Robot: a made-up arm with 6 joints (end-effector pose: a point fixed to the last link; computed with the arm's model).
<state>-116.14 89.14 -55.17 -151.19 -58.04 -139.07</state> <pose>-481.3 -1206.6 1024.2 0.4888 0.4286 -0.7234 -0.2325</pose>
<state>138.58 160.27 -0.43 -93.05 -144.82 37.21</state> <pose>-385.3 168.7 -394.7 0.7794 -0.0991 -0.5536 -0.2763</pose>
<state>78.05 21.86 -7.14 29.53 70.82 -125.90</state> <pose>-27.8 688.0 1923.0 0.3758 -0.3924 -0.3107 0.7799</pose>
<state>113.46 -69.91 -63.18 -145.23 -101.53 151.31</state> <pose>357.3 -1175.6 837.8 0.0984 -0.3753 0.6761 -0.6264</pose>
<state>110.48 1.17 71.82 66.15 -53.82 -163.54</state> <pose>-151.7 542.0 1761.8 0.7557 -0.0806 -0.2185 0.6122</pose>
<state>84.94 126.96 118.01 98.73 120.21 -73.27</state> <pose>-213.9 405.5 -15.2 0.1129 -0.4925 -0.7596 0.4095</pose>
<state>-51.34 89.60 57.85 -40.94 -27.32 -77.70</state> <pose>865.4 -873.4 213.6 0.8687 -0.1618 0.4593 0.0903</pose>
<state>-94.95 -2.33 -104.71 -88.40 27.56 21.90</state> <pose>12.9 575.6 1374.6 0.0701 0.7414 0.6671 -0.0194</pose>
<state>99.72 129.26 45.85 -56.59 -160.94 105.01</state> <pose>-214.3 716.3 -141.1 0.6427 -0.3920 -0.6480 -0.1153</pose>
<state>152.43 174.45 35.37 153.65 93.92 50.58</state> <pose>-75.8 -167.1 -606.7 0.2927 0.3275 0.4067 -0.8010</pose>
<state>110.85 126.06 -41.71 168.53 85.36 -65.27</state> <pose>-500.9 1059.4 371.1 0.6636 -0.4788 -0.4450 -0.3637</pose>
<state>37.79 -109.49 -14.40 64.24 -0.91 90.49</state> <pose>-1133.3 -765.7 143.8 0.4475 0.3508 -0.2524 -0.7829</pose>
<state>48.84 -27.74 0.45 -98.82 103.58 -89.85</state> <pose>-250.9 -514.4 1839.3 0.9751 0.0883 0.1724 -0.1080</pose>
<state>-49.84 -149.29 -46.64 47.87 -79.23 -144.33</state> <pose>-179.6 165.0 -474.1 0.6461 -0.2360 0.5571 -0.4653</pose>
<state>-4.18 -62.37 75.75 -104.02 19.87 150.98</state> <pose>-624.3 -4.6 1678.9 0.2844 0.4671 -0.6389 0.5410</pose>
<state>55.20 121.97 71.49 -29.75 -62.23 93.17</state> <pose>343.1 646.2 -337.7 0.3240 0.7837 0.5299 -0.0032</pose>
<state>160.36 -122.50 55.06 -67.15 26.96 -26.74</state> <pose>1225.4 -401.5 490.7 0.2862 0.8363 -0.2387 0.4021</pose>
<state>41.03 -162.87 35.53 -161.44 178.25 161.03</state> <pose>-388.7 -265.4 -265.8 0.7410 0.1937 -0.2349 0.5985</pose>
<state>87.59 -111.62 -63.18 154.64 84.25 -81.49</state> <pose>-160.5 -684.2 -103.3 0.0936 0.7151 0.6742 0.1590</pose>
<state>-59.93 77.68 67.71 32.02 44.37 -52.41</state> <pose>649.3 -874.9 299.4 0.5336 0.7568 0.3242 -0.1935</pose>
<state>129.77 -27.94 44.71 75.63 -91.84 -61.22</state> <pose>261.5 -146.3 1837.6 0.1150 0.9828 -0.0308 0.1408</pose>
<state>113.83 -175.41 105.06 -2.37 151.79 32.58</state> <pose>118.7 -249.6 32.9 0.1350 0.5492 0.4656 0.6807</pose>
